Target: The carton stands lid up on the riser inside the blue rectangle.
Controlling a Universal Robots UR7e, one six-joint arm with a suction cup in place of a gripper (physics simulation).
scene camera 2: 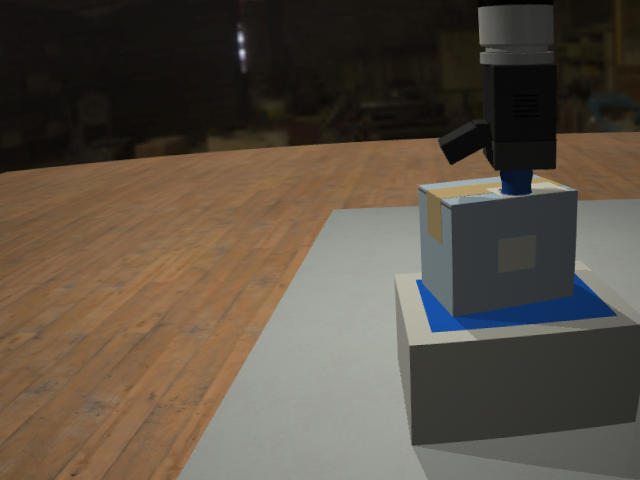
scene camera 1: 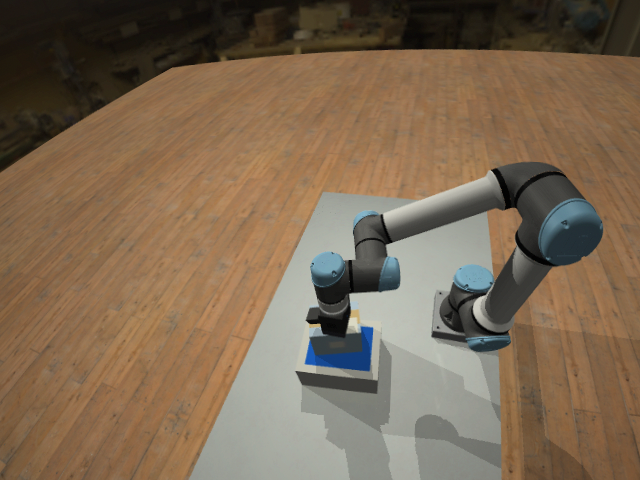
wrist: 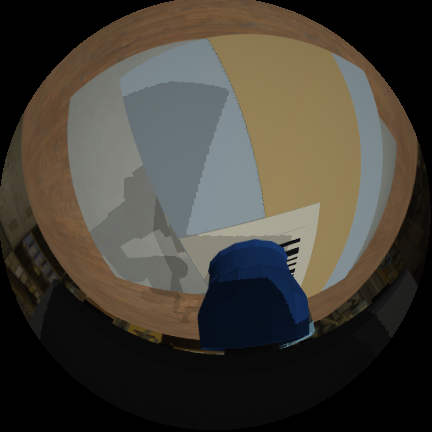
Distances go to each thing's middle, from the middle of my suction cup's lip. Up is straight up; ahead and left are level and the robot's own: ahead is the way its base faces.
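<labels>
The riser (scene camera 2: 558, 365) is 19 cm below my suction cup, 1 cm to the right of it and 1 cm ahead of it. As for the carton (scene camera 2: 481, 250), my suction cup is 7 cm above it, 3 cm to the left of it and 2 cm short of it. Going by their middles, of the things named here the carton is the nearest to my suction cup.
</labels>
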